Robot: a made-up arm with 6 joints. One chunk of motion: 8 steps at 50 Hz.
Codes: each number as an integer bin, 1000 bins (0 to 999) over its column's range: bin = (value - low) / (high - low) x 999, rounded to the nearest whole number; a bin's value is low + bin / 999 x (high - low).
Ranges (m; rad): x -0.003..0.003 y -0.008..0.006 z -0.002..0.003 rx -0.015..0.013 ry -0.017..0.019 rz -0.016..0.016
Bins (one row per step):
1: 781 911 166 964 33 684
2: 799 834 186 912 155 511
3: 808 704 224 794 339 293
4: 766 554 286 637 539 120
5: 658 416 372 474 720 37
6: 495 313 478 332 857 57
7: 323 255 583 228 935 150
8: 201 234 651 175 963 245
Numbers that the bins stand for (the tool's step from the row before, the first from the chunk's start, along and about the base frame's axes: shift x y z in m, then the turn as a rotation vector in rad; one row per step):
1: 0.00169 0.00477 -0.00117 0.01202 -0.01581 0.00591
2: 0.00180 0.00369 -0.00107 0.01056 -0.01141 0.00037
3: 0.00185 0.00187 -0.00088 0.00725 -0.00478 -0.00661
4: 0.00160 -0.00024 -0.00057 0.00285 0.00242 -0.01216
5: 0.00095 -0.00217 -0.00014 -0.00171 0.00895 -0.01481
6: -0.00003 -0.00361 0.00039 -0.00569 0.01388 -0.01417
7: -0.00106 -0.00443 0.00092 -0.00861 0.01669 -0.01120
8: -0.00179 -0.00472 0.00126 -0.01010 0.01770 -0.00815

